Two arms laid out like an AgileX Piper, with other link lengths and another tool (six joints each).
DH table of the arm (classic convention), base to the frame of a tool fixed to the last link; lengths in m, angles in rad. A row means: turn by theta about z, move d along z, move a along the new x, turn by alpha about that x. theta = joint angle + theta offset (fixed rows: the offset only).
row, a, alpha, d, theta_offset
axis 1, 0, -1.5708, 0.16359, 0
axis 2, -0.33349, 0, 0, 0.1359
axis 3, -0.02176, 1.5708, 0, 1.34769
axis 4, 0, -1.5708, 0.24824, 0
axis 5, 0, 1.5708, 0, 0
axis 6, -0.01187, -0.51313, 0.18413, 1.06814
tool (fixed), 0, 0, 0.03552, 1.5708
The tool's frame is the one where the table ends.
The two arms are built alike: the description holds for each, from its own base.
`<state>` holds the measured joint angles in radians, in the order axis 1, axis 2, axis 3, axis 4, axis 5, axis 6, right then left.
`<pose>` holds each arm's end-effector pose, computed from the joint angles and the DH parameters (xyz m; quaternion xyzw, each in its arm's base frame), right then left.
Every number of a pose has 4 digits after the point. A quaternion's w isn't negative.
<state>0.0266 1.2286 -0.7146 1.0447 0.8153 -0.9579 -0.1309 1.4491 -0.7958 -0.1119 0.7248 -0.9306</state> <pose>0.2814 0.1428 0.2872 -0.6946 -0.3063 -0.5741 0.3068 0.2960 -0.0382 0.1787 -0.7219 -0.6401 -0.2605 0.0352</pose>
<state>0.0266 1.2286 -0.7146 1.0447 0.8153 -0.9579 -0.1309 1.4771 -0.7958 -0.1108 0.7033 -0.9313</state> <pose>0.2814 0.1428 0.2872 -0.6946 -0.3063 -0.5741 0.3068 0.3007 -0.0382 0.1718 -0.7220 -0.6404 -0.2591 0.0386</pose>
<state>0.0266 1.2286 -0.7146 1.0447 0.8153 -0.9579 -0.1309 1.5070 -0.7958 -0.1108 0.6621 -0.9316</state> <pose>0.2814 0.1428 0.2872 -0.6946 -0.3063 -0.5741 0.3068 0.3092 -0.0385 0.1656 -0.7192 -0.6419 -0.2634 0.0359</pose>
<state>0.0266 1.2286 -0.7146 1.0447 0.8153 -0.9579 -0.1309 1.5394 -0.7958 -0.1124 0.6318 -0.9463</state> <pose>0.2814 0.1428 0.2872 -0.6946 -0.3063 -0.5741 0.3068 0.3151 -0.0387 0.1575 -0.7140 -0.6486 -0.2608 0.0383</pose>
